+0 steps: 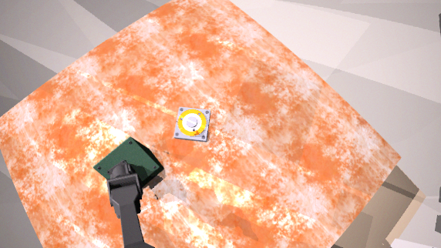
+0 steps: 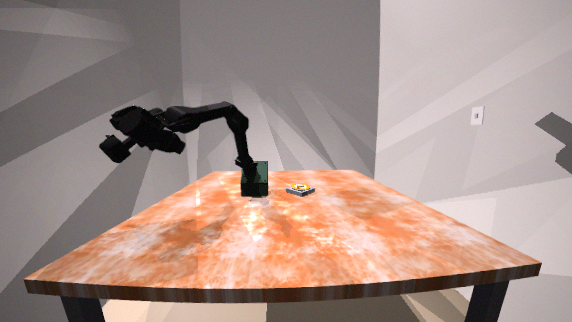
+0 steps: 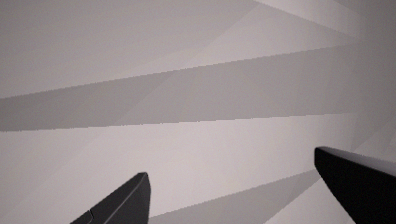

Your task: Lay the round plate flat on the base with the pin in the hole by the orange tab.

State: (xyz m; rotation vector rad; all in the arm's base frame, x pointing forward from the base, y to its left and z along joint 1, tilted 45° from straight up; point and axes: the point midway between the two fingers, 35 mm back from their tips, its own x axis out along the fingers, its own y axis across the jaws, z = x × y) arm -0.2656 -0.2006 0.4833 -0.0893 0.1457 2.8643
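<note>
My gripper tip is now 56 cm short of the plate, 49 cm to the right of it and 32 cm above it. From my gripper tip the other things lie so: grey square base: 56 cm ahead, 51 cm to the left, 33 cm below.
</note>
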